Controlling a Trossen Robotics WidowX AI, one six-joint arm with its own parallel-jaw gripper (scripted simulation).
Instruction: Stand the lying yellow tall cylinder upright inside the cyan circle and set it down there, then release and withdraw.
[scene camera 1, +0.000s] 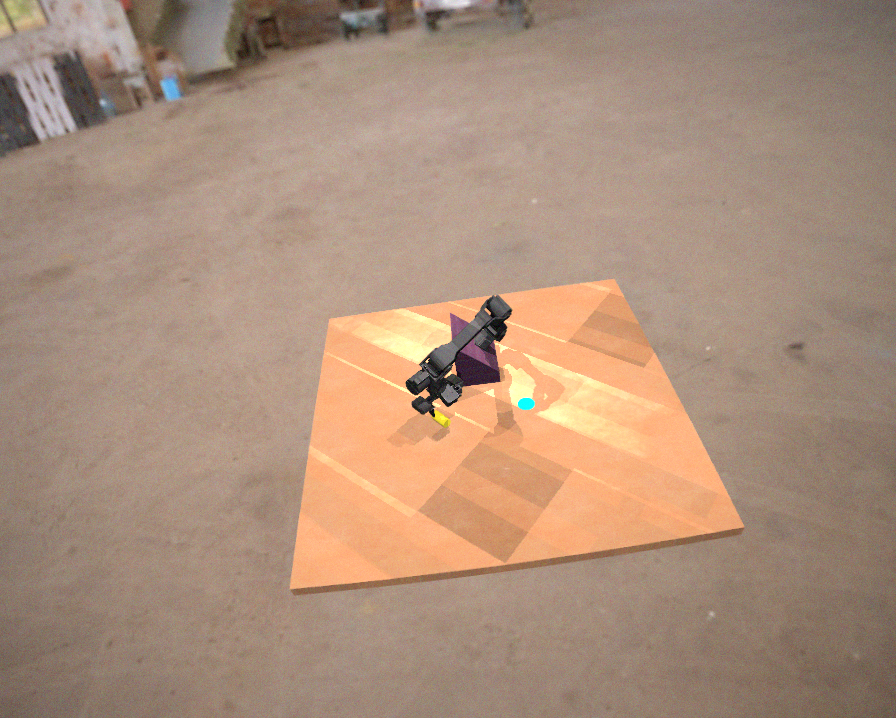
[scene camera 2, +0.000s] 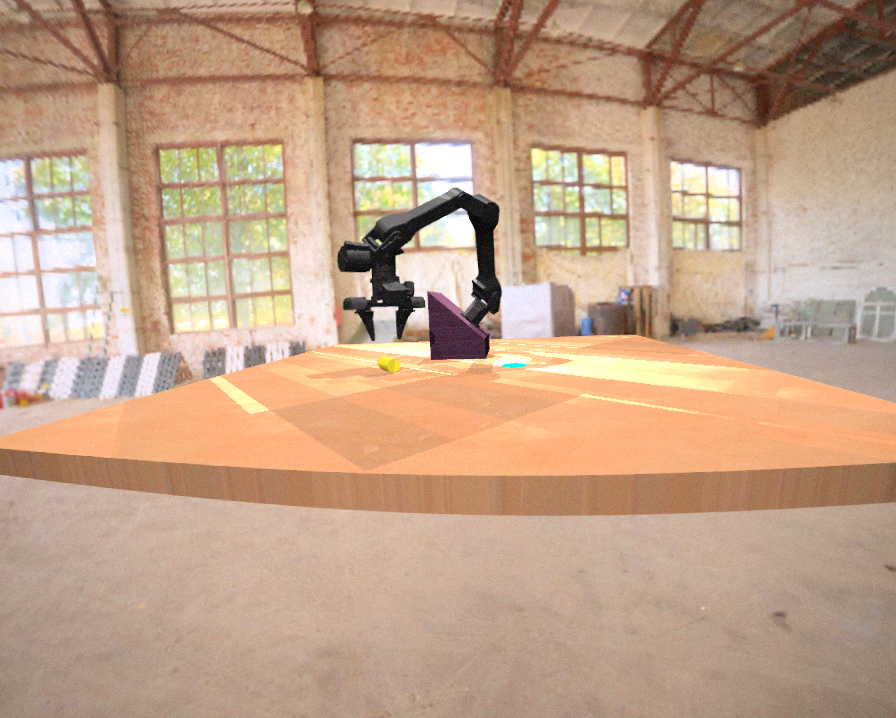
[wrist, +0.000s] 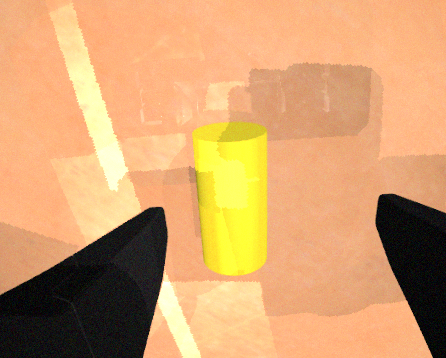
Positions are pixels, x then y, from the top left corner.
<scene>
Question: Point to the gripper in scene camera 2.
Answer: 386, 340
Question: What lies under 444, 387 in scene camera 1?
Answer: The gripper.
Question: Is the gripper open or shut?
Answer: Open.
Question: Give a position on a yellow cylinder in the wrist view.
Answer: At 230, 158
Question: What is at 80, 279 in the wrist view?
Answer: The gripper.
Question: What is the gripper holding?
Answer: Nothing.
</scene>
